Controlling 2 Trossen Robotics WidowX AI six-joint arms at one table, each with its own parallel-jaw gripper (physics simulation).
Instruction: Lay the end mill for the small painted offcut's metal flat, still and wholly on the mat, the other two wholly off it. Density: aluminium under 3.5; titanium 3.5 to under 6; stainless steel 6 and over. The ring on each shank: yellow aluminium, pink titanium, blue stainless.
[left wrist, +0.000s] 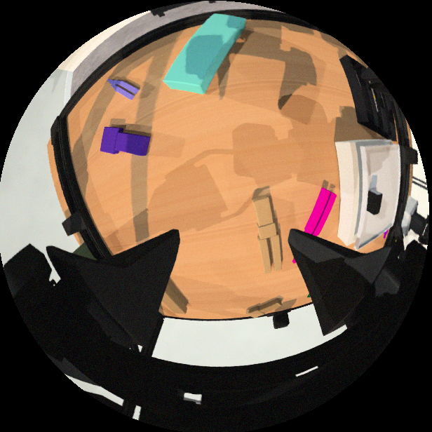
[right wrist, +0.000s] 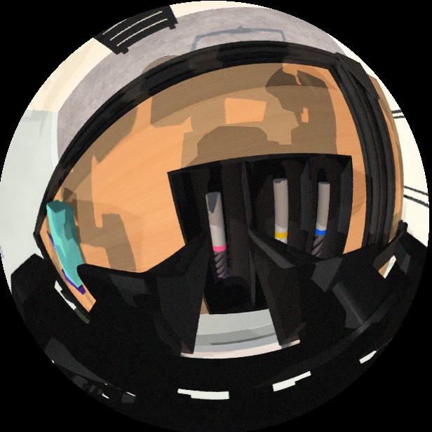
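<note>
Three end mills lie in separate slots of a black rack (left wrist: 367, 107) (right wrist: 234, 200). In the right wrist view, the pink-ringed mill (right wrist: 216, 220) is at left, the yellow-ringed mill (right wrist: 281, 205) further right and the blue-ringed mill (right wrist: 323, 207) at far right. My right gripper (right wrist: 228, 236) is partly open and empty, over the rack; the pink-ringed mill shows between its fingertips. My left gripper (left wrist: 236, 235) is wide open and empty above the table. A small dark block (left wrist: 374, 201) is on a pale box-shaped device (left wrist: 347, 200); whether it is the offcut I cannot tell. The mat cannot be made out.
A teal block (left wrist: 205, 55) (right wrist: 65, 240), a lilac clip-like piece (left wrist: 124, 89) and a purple piece (left wrist: 132, 142) lie on the table. A tan clothespin-like piece (left wrist: 267, 230) and a magenta bar (left wrist: 321, 211) are near my left fingers. A black rim (left wrist: 61, 165) (right wrist: 370, 150) edges the table.
</note>
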